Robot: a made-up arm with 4 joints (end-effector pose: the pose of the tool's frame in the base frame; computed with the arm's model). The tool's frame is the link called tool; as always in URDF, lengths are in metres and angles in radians. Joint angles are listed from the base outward.
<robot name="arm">
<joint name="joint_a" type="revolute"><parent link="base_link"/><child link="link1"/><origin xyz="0 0 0.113" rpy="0 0 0"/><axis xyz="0 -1 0"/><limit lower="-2.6" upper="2.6" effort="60" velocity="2.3"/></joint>
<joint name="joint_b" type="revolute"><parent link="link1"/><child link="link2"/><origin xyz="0.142 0.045 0.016" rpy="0 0 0"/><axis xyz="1 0 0"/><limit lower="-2.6" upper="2.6" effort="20" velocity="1.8"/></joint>
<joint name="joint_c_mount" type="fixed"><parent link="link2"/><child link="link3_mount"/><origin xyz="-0.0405 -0.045 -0.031" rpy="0 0 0"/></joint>
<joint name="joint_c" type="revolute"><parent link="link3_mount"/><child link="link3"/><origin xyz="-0.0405 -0.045 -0.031" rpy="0 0 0"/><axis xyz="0 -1 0"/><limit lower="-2.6" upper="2.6" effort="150" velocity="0.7"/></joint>
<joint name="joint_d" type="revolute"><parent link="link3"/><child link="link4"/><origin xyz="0.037 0.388 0.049" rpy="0 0 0"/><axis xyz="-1 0 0"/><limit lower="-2.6" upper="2.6" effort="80" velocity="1.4"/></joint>
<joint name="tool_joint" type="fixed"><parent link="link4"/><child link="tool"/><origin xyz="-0.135 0.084 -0.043" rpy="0 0 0"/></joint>
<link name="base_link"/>
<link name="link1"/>
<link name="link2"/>
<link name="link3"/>
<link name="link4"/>
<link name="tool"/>
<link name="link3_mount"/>
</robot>
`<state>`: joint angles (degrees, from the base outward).
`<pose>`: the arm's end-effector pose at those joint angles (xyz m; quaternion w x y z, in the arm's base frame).
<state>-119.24 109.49 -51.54 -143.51</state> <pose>0.1450 -0.1326 -0.0881 0.6296 -0.2564 0.2519 0.6888</pose>
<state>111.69 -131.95 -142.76 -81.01</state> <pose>0.0865 -0.2675 0.3786 0.0606 -0.6749 0.3895 0.6238</pose>
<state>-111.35 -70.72 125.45 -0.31</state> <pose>-0.4069 0.0338 0.1512 0.8086 0.2774 -0.0987 0.5093</pose>
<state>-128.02 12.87 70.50 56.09</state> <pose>-0.1065 0.3841 0.1069 0.7604 -0.4255 0.4740 0.1272</pose>
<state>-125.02 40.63 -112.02 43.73</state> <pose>0.1811 0.2661 -0.0878 0.2871 -0.4869 -0.7794 -0.2704</pose>
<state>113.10 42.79 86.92 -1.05</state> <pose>-0.1652 0.4342 0.0949 0.1651 -0.3538 0.9161 -0.0910</pose>
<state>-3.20 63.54 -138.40 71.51</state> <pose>0.1207 0.1391 0.3930 0.3441 -0.0005 0.3671 0.8642</pose>
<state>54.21 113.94 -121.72 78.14</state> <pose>-0.1563 -0.1056 0.3203 0.3706 -0.2625 -0.2929 0.8414</pose>
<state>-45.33 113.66 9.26 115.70</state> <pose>0.1568 0.0341 0.3164 0.9066 -0.0446 0.4151 -0.0608</pose>
